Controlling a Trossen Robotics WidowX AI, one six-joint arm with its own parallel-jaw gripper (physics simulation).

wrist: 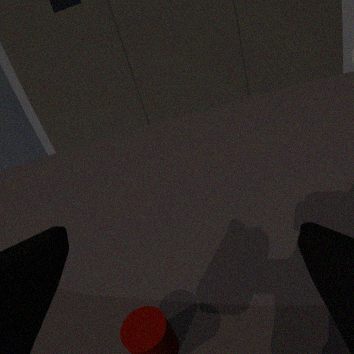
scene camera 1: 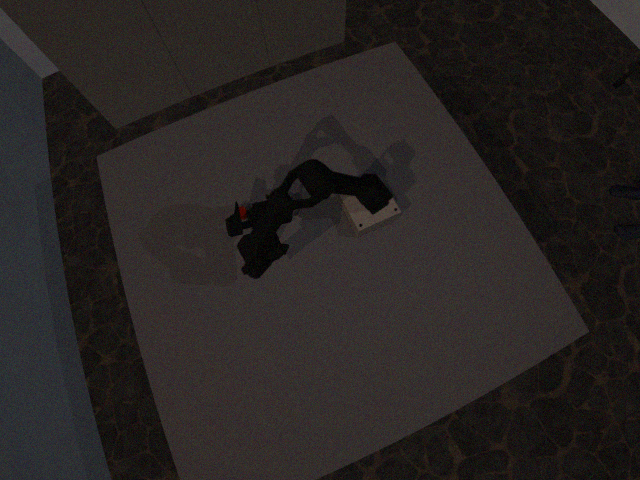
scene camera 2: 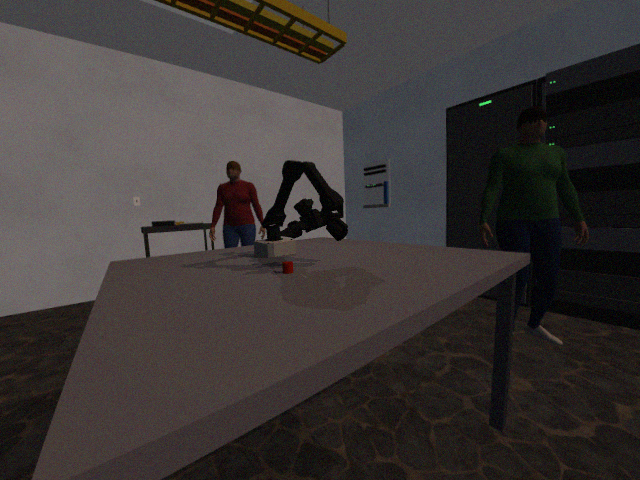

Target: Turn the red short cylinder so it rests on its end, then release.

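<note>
The red short cylinder [scene camera 1: 242, 212] [scene camera 2: 287, 267] [wrist: 143, 328] stands upright on its flat end on the table [scene camera 1: 361, 335] [scene camera 2: 206, 330]. In the wrist view its round top face shows near the bottom edge, left of the middle, and its lower part is cut off. My gripper [scene camera 1: 252, 200] [wrist: 185, 236] is open, its two dark fingers wide apart with nothing between them. It is raised above the table, and the cylinder stands below it, apart from the fingers. In scene camera 1 the arm and a finger partly hide the cylinder.
The arm's pale base block [scene camera 1: 372, 219] [scene camera 2: 273, 249] stands on the table behind the cylinder in scene camera 2. Shadows of the arm fall on the table. A person in green [scene camera 2: 532, 180] and a person in red [scene camera 2: 237, 204] stand beyond the table.
</note>
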